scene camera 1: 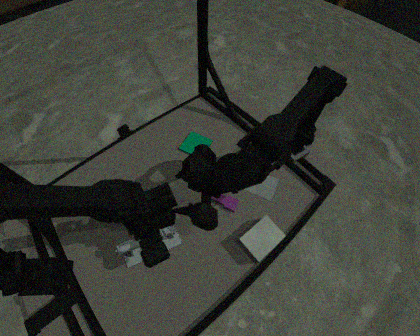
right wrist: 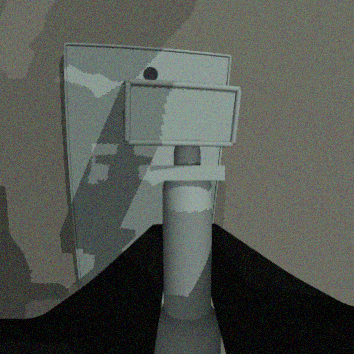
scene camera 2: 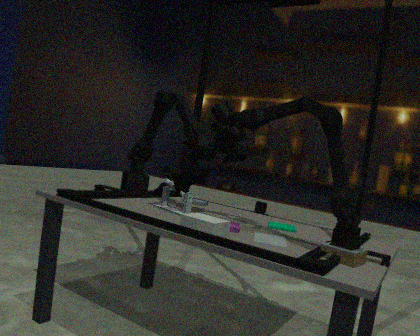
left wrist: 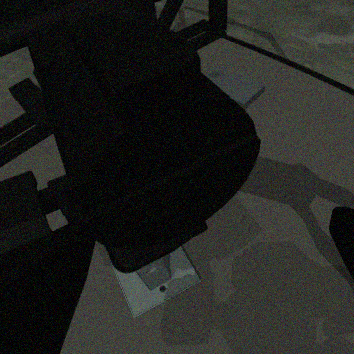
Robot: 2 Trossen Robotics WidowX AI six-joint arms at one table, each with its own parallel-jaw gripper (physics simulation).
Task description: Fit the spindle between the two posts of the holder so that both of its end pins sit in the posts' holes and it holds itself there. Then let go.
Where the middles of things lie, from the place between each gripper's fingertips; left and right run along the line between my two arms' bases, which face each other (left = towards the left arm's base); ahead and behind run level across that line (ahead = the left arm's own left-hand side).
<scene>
Now: right hand 6 cm above the pale grey base plate [right wrist: 113, 202], 2 cm to the left of it and 1 cm past it. From my right hand the other things lie so: grey spindle [right wrist: 186, 313]: 3 cm to the right, 3 cm above, 1 cm behind.
Right now my left hand is 140 mm to the left of the grey spindle, 130 mm above it and 30 mm short of it. The rest, counted from my left hand: pale grey base plate: 220 mm below, 130 mm to the right, 20 mm ahead.
</scene>
